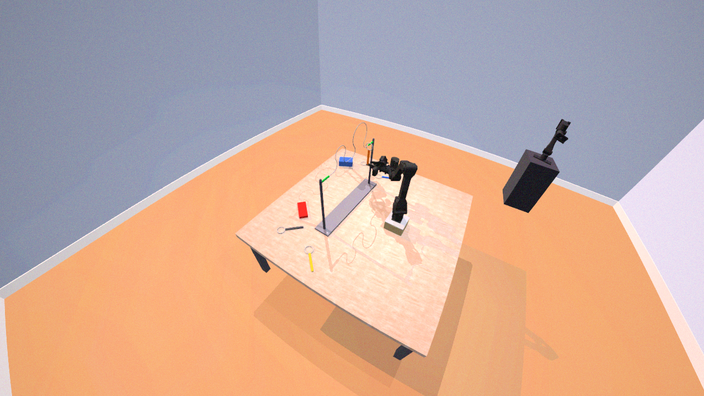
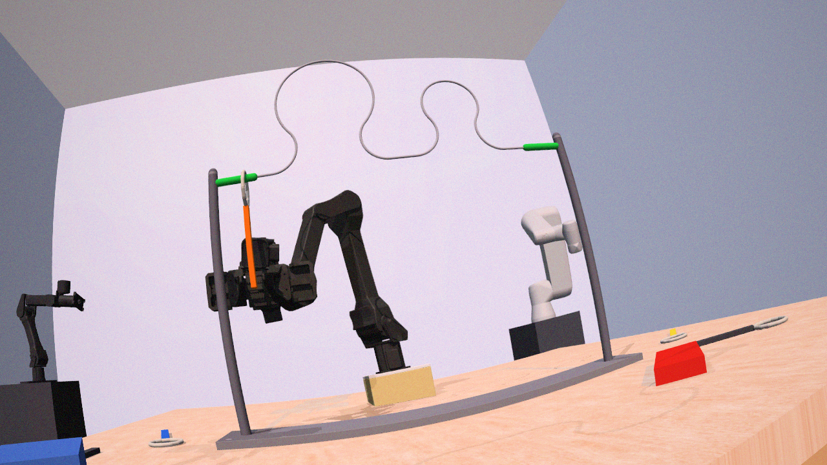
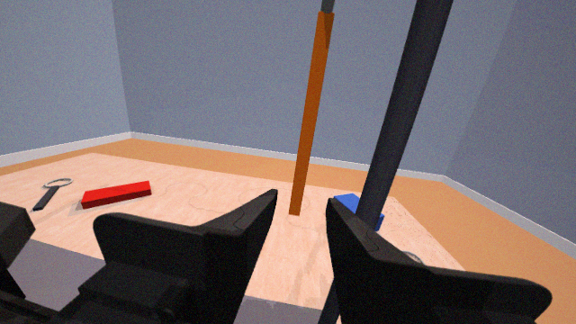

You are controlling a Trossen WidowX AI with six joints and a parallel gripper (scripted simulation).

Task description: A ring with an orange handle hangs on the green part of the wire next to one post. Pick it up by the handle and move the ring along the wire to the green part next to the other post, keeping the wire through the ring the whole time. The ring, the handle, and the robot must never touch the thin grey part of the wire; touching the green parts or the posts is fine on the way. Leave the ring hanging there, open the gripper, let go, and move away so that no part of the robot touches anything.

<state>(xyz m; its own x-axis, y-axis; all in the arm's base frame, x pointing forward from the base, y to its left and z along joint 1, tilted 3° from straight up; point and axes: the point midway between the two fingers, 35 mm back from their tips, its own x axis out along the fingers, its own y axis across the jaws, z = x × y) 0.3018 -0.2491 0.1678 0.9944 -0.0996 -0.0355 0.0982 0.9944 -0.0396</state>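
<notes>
Right now the wire rig is 23 cm to the left of my gripper tip, 6 cm above it and 4 cm ahead of it. From my gripper tip the other things lie so: orange-handled ring: 9 cm above, 1 cm ahead; then blue block: 31 cm ahead, 21 cm to the right, 21 cm below; then blue-handled ring: 23 cm below, 20 cm to the right, 7 cm behind.
</notes>
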